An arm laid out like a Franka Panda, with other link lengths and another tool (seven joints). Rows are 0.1 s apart.
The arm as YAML. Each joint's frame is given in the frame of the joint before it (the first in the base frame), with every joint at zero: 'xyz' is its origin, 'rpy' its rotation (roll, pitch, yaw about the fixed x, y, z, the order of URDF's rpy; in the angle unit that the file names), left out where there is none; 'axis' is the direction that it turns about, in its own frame. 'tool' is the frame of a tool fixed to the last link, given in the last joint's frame.
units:
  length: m
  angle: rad
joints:
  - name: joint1
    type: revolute
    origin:
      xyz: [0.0, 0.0, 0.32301]
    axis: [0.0, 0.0, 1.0]
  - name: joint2
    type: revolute
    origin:
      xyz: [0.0, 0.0, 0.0]
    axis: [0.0, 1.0, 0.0]
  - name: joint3
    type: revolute
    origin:
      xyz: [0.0, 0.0, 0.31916]
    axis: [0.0, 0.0, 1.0]
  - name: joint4
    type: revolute
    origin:
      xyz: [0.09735, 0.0, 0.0]
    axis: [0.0, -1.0, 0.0]
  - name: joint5
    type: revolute
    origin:
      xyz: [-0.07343, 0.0, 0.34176]
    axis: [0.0, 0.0, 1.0]
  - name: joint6
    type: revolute
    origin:
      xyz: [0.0, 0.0, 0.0]
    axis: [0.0, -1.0, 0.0]
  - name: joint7
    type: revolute
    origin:
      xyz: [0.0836, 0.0, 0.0]
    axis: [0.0, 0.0, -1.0]
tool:
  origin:
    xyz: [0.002, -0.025, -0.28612]
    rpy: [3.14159, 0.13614, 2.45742]
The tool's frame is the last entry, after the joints.
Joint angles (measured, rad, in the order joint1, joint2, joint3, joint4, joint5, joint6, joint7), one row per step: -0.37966 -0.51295 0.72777 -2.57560 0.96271 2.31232 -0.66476; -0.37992 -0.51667 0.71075 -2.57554 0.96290 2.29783 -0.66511; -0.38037 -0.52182 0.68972 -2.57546 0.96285 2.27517 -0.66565; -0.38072 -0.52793 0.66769 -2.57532 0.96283 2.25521 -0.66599; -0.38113 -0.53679 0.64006 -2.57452 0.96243 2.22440 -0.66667; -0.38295 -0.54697 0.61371 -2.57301 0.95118 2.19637 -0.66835; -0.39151 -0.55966 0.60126 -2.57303 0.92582 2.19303 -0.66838; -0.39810 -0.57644 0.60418 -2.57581 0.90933 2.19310 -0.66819; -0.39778 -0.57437 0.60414 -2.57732 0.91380 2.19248 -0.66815
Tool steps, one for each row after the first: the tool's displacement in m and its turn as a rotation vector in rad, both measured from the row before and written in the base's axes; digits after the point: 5 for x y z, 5 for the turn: 0.00001 -0.00383 0.00246 0.01005 0.00566 -0.00826; -0.00122 -0.00412 0.00274 0.01343 0.01028 -0.00770; -0.00043 -0.00468 0.00359 0.01325 0.00673 -0.00965; -0.00190 -0.00485 0.00467 0.01800 0.01110 -0.00831; -0.00153 -0.00677 0.00482 0.00709 0.00645 -0.00314; 0.00222 -0.01113 0.00388 -0.01994 -0.01084 -0.00522; -0.00019 -0.00513 0.00228 -0.02275 -0.01163 0.00262; -0.00056 0.00065 -0.00110 0.00477 0.00368 -0.00202
